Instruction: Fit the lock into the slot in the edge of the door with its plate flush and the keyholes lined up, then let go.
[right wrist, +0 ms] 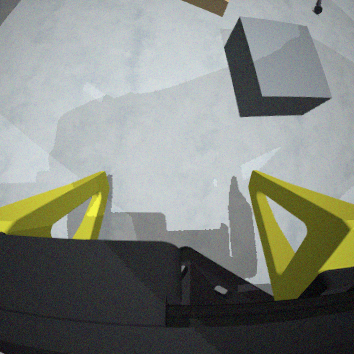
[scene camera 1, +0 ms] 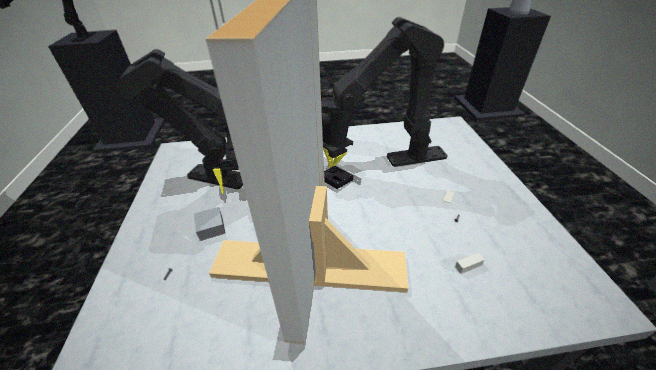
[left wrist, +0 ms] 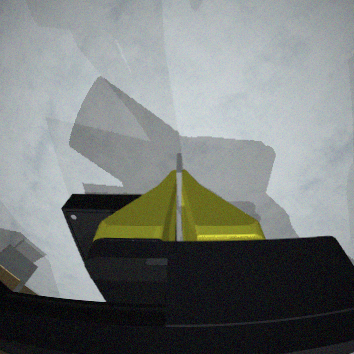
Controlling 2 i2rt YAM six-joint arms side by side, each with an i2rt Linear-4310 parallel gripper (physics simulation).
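Places are measured from the left arm's base along level axes (x left, y back, z up), in centimetres.
Pixels of known places: left gripper, fingertip midpoint: (scene camera 1: 331,167) (left wrist: 178,177); right gripper, fingertip midpoint: (right wrist: 178,178) (scene camera 1: 239,193); left arm's base, link origin: (scene camera 1: 416,157).
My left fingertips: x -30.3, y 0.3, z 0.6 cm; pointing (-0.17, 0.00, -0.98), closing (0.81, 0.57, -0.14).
Observation:
Ahead of a thing's pixels: the offset from my left fingertips to its top centre. Level surfaces: height alone.
The lock {dz +2.6, dx +0.1, dy -6.6 cm} (scene camera 1: 338,177) (left wrist: 82,225) has a black case and a thin grey plate. In scene camera 1 it is just beyond the door, low over the table. My left gripper (scene camera 1: 332,166) (left wrist: 178,177) is shut on the lock's plate, which shows edge-on between the yellow fingertips. The case is left of the fingers in the left wrist view. The tall grey door (scene camera 1: 280,125) stands upright, apart from the lock. Its slot and keyhole do not show. My right gripper (right wrist: 178,178) is open and empty on the other side of the door, above the table, partly hidden in scene camera 1.
A wooden stand (scene camera 1: 385,277) (right wrist: 210,6) braces the door. A grey block {dz +3.0, dx -37.9, dy -18.0 cm} (scene camera 1: 209,224) (right wrist: 285,65) lies near the right gripper. Small screws {dz +0.4, dx -47.3, dy -31.4 cm} (scene camera 1: 168,273) {dz +0.4, dx +29.1, dy -30.2 cm} (scene camera 1: 457,218) and pale pieces {dz -0.4, dx +31.1, dy -21.6 cm} (scene camera 1: 449,197) {dz +1.6, dx +23.9, dy -45.0 cm} (scene camera 1: 470,263) lie on the marble table {dz -0.6 cm} (scene camera 1: 525,295).

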